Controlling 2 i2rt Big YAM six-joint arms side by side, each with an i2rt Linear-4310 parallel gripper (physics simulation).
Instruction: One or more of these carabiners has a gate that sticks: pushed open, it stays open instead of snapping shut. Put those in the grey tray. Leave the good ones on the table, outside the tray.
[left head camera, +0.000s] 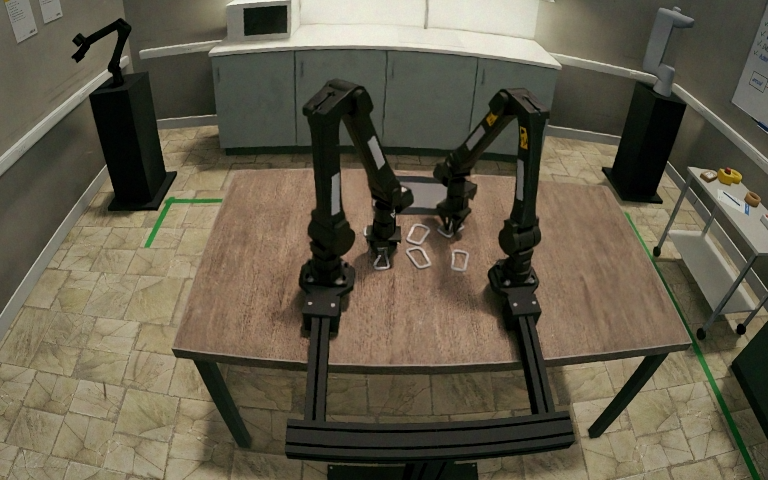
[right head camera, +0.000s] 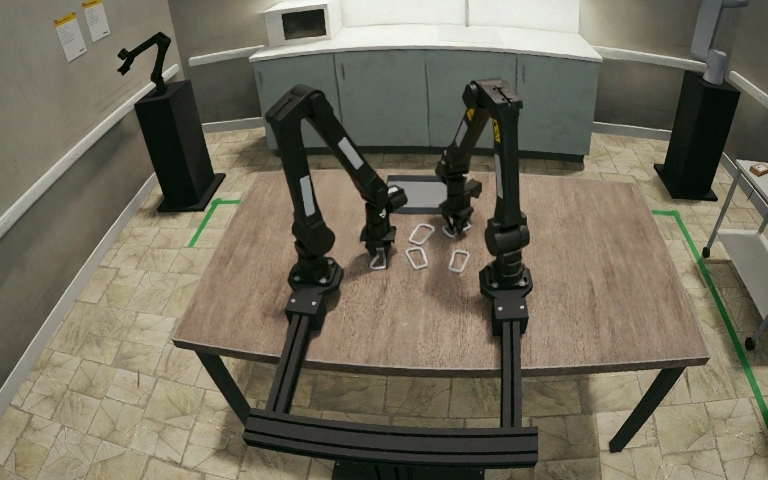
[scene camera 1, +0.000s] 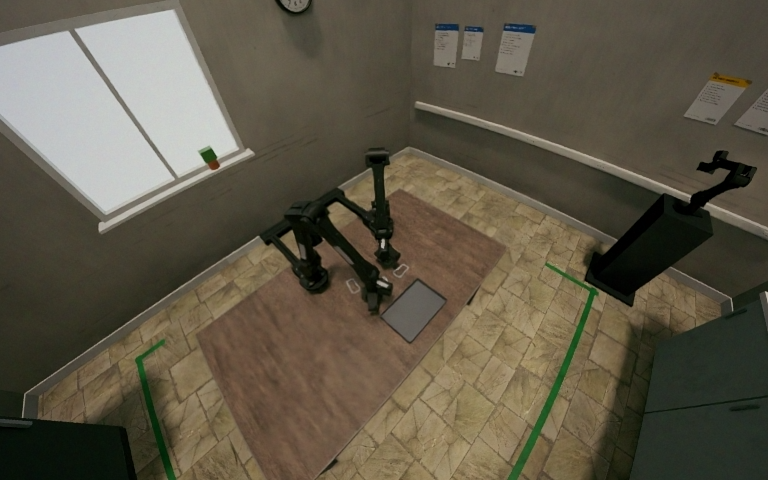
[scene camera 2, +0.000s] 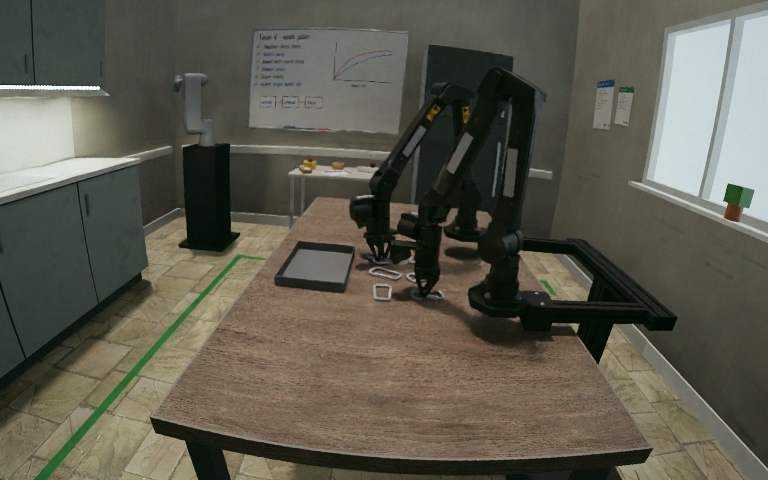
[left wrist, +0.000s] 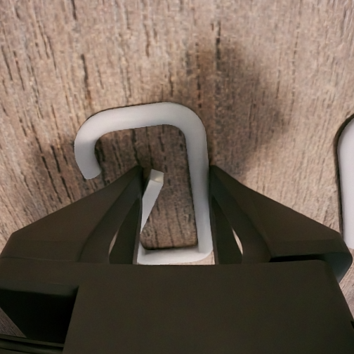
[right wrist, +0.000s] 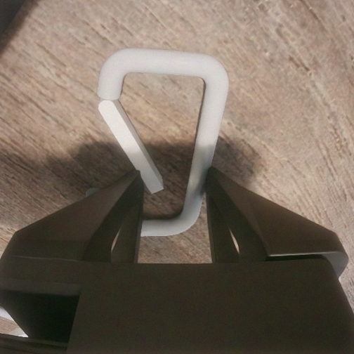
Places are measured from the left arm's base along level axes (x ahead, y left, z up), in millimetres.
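Where they show: left gripper, fingertip midpoint: (left head camera: 382, 257) (right head camera: 381, 257) (scene camera 1: 384, 261) (scene camera 2: 423, 294); right gripper, fingertip midpoint: (left head camera: 451, 232) (right head camera: 456, 231) (scene camera 2: 380, 259); left arm's base, origin of the base link: (left head camera: 326, 275) (right head camera: 314, 274) (scene camera 2: 499, 295); right arm's base, origin of the base link: (left head camera: 514, 276) (right head camera: 506, 278) (scene camera 1: 313, 276) (scene camera 2: 464, 230).
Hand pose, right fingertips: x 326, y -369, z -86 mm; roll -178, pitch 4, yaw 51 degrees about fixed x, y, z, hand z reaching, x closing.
Each offset is from my right fingertips to the top centre of the thing. "*": to the spot under its first point. Level surfaces: height alone.
My left gripper (left head camera: 382, 261) (scene camera 2: 425, 294) (left wrist: 175, 176) is shut on a light grey carabiner (left wrist: 199, 175) lying on the table. One finger presses its gate inward, away from the hooked nose; the other is against the spine. My right gripper (left head camera: 451, 230) (scene camera 2: 380, 259) (right wrist: 174, 177) is shut across a second carabiner (right wrist: 211, 120), near its lower end; its gate is angled inward, with the free end inside the loop. Other carabiners {* dx +19, dy +107, dz +3 mm} (left head camera: 419, 225) {* dx -98, dy +128, dz +6 mm} (left head camera: 413, 247) {* dx -188, dy -12, dz +3 mm} (left head camera: 458, 270) lie between and in front of the grippers. Another is partly hidden behind the left gripper. The grey tray {dx +186, dy +122, dz +27 mm} (scene camera 1: 416, 311) (scene camera 2: 317, 266) holds no carabiner.
The tray is behind the carabiners, close to the right arm in the left head camera view. The wooden table {dz -3 mm} (left head camera: 254, 271) carries both arm bases at its front. Another carabiner (left wrist: 345, 175) shows at the right edge of the left wrist view.
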